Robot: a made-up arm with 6 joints.
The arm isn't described. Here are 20 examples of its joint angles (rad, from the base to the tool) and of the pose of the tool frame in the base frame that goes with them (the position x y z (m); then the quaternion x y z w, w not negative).
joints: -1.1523 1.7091 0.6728 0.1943 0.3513 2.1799
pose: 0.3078 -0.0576 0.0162 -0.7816 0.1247 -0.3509 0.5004
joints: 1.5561 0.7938 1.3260 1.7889 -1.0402 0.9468
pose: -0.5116 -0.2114 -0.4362 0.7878 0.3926 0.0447 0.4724
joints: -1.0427 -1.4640 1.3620 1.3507 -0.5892 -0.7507
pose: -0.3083 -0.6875 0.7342 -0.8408 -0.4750 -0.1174 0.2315
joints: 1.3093 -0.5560 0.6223 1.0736 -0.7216 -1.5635
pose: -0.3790 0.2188 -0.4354 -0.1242 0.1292 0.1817 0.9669
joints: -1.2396 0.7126 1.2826 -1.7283 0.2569 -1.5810
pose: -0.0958 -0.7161 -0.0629 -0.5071 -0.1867 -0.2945 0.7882
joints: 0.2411 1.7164 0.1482 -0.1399 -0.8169 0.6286
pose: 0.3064 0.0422 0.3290 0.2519 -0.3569 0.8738 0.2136
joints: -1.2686 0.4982 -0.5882 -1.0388 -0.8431 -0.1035
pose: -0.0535 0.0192 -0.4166 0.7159 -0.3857 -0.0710 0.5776
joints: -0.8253 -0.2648 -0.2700 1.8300 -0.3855 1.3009
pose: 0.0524 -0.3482 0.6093 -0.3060 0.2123 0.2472 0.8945
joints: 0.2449 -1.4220 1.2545 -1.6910 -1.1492 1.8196
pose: 0.0863 -0.0075 -0.0348 0.6111 0.7677 0.1331 0.1396
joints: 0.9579 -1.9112 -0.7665 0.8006 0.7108 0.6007
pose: -0.0042 0.3181 -0.0753 0.2612 -0.5475 -0.7941 0.0370
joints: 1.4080 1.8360 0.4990 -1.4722 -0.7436 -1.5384
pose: -0.1899 0.2997 0.4929 0.6984 0.5954 -0.0833 0.3884
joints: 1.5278 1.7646 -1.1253 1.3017 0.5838 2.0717
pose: -0.3209 0.1167 -0.1510 -0.7202 -0.5909 0.3098 0.1902
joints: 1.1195 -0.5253 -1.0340 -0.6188 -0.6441 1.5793
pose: -0.5398 -0.2423 0.0596 0.5291 -0.5679 -0.0370 0.6294
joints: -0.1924 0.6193 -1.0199 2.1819 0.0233 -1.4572
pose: -0.3597 -0.3053 0.6747 0.8146 -0.5707 0.1028 0.0172
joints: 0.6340 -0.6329 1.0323 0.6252 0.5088 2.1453
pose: -0.6409 0.0558 0.1963 0.5761 -0.0494 -0.8104 0.0951
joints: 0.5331 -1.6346 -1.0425 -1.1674 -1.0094 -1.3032
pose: -0.5581 -0.1474 0.7150 -0.3384 0.7574 0.0140 0.5583
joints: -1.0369 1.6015 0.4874 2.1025 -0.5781 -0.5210
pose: -0.5114 0.1116 0.3898 -0.6126 0.4586 -0.5498 0.3349
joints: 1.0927 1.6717 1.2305 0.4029 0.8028 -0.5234
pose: 0.2318 -0.3529 0.0811 -0.5662 0.0049 0.3647 0.7392
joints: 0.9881 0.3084 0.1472 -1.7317 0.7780 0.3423
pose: -0.4098 -0.3073 0.4132 -0.3417 -0.4345 -0.1239 0.8241
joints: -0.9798 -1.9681 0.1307 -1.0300 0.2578 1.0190
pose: -0.2815 -0.7677 0.0296 0.4302 0.7737 -0.2979 0.3573
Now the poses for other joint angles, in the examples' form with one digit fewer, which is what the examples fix.
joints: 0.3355 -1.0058 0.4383 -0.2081 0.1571 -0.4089
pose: -0.619 -0.119 0.182 0.294 0.550 -0.102 0.775
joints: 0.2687 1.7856 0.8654 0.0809 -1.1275 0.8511
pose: 0.251 0.216 0.222 0.048 0.053 0.974 0.216
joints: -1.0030 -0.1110 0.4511 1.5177 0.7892 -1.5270
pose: -0.620 -0.354 0.437 0.741 0.110 0.652 0.115
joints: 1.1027 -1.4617 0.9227 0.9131 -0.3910 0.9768
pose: -0.411 0.589 -0.023 0.729 -0.140 -0.624 0.244
